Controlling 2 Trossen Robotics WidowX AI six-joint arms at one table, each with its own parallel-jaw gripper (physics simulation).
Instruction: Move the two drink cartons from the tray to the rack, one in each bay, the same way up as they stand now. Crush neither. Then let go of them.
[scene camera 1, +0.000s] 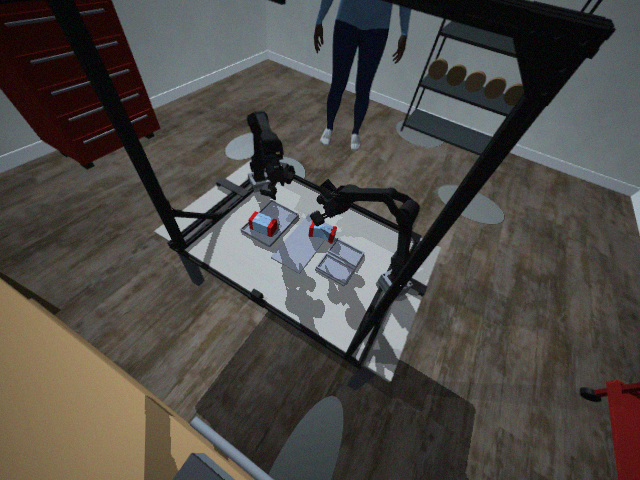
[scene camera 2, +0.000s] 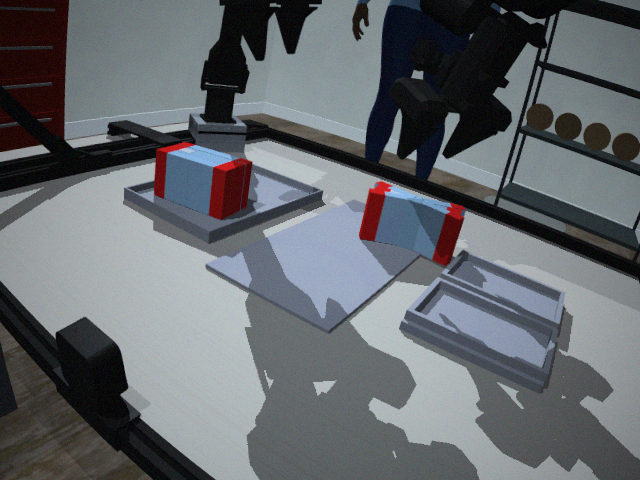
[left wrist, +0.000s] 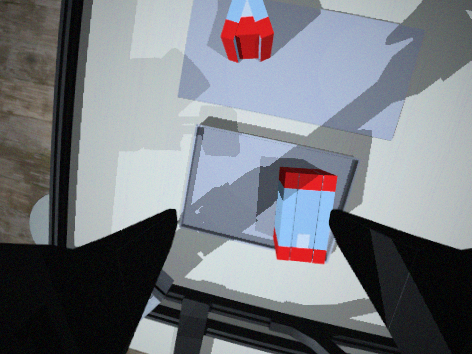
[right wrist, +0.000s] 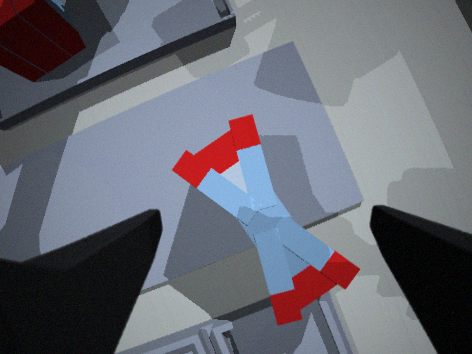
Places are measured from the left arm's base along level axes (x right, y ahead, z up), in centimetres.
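Where they show: left gripper, fingertip midpoint: (scene camera 1: 278, 192) (scene camera 2: 276, 57) (left wrist: 253, 216); right gripper, fingertip midpoint: (scene camera 1: 323, 218) (scene camera 2: 423, 156) (right wrist: 265, 218); left arm's base at its link origin: (scene camera 1: 259, 177) (scene camera 2: 217, 119).
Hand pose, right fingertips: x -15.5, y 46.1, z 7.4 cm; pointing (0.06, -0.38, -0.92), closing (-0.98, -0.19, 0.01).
Things, the pixels of their top centre, and the offset from my right fingertips.
- blue carton with red ends, top centre: (scene camera 2: 203, 155) (left wrist: 305, 219) (scene camera 1: 262, 219) dx +25.0, dy -14.4, dz -5.5 cm
- grey tray at its top centre: (scene camera 2: 228, 188) (left wrist: 264, 195) (scene camera 1: 270, 221) dx +20.1, dy -16.9, dz -11.3 cm
- carton at its top centre: (right wrist: 265, 219) (scene camera 2: 418, 199) (scene camera 1: 323, 227) dx -0.5, dy +0.6, dz -5.7 cm
- two-bay rack at its top centre: (scene camera 2: 498, 300) (scene camera 1: 340, 259) dx -1.7, dy +17.7, dz -10.9 cm
One blue carton with red ends (scene camera 1: 262, 224) (scene camera 2: 188, 180) (left wrist: 305, 215) stands uncrushed at one side of the grey tray (scene camera 2: 175, 217) (left wrist: 220, 200) (right wrist: 165, 55). The other carton (scene camera 1: 322, 232) (scene camera 2: 410, 222) (left wrist: 247, 42) (right wrist: 265, 200) is pinched in at its middle and stands upright at the edge of a flat grey plate. The two-bay rack (scene camera 1: 330, 277) (scene camera 2: 465, 350) is empty. My left gripper (scene camera 2: 275, 55) (left wrist: 253, 216) is open and empty, high over the tray side. My right gripper (scene camera 2: 424, 156) (right wrist: 265, 218) is open and empty above the pinched carton, one finger out to each side.
The flat grey plate (scene camera 1: 294, 253) (scene camera 2: 310, 242) (left wrist: 325, 70) (right wrist: 125, 130) lies between tray and rack. A small black block (scene camera 2: 90, 356) is fixed to the table's near frame bar. A person (scene camera 1: 359, 62) stands beyond the far edge.
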